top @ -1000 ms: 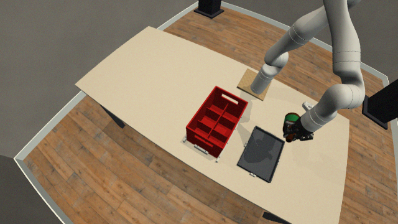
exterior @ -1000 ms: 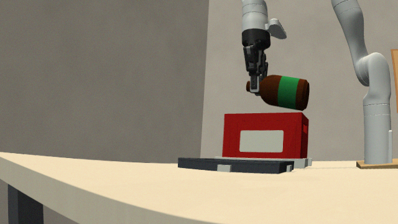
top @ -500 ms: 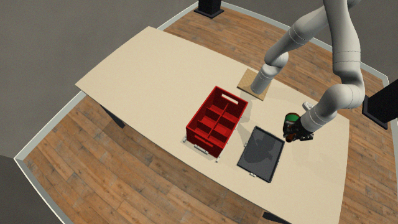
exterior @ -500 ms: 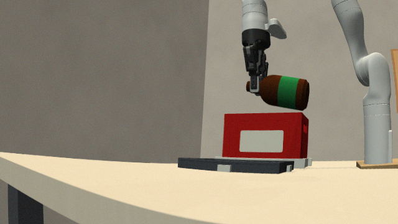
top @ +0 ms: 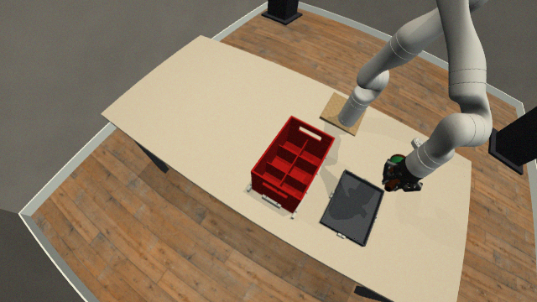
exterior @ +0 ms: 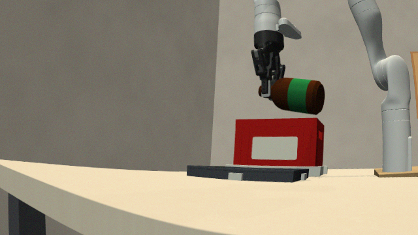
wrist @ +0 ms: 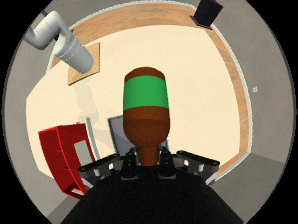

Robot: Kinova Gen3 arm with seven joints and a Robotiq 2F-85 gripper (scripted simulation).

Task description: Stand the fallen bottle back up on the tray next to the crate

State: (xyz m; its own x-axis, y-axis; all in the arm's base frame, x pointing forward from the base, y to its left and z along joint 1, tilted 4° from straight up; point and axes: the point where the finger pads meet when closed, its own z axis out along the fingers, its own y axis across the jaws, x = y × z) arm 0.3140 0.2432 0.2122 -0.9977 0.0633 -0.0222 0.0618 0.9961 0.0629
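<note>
Now: the brown bottle 5 cm behind my hand and 1 cm below it. The rest, counted from my hand: dark grey tray (19 cm below, 5 cm ahead, 3 cm to the right); red crate (32 cm to the right, 12 cm below, 9 cm ahead).
</note>
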